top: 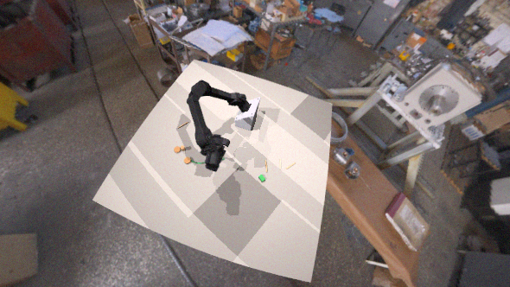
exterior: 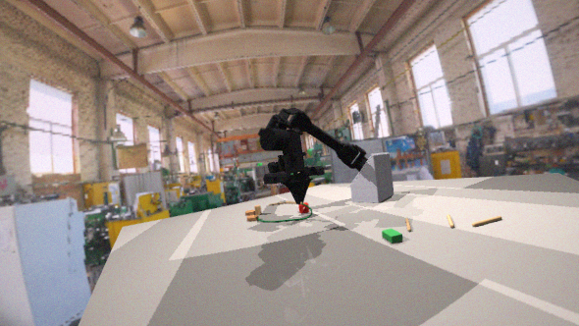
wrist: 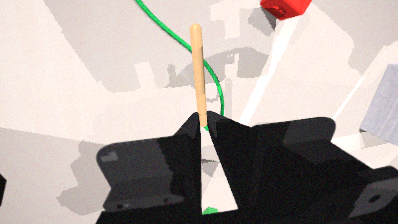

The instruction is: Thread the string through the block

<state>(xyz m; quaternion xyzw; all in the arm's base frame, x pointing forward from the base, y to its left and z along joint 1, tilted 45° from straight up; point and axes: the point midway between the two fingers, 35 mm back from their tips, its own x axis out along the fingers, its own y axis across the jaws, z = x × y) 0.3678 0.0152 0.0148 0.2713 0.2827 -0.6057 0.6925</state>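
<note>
The small red block lies 100 mm to the right of my gripper tip, 90 mm behind it and 40 mm below it. Round my gripper tip: wooden peg 240 mm to the right, 40 mm below, 30 mm ahead; small green block 270 mm to the left, 50 mm below, 20 mm behind.
</note>
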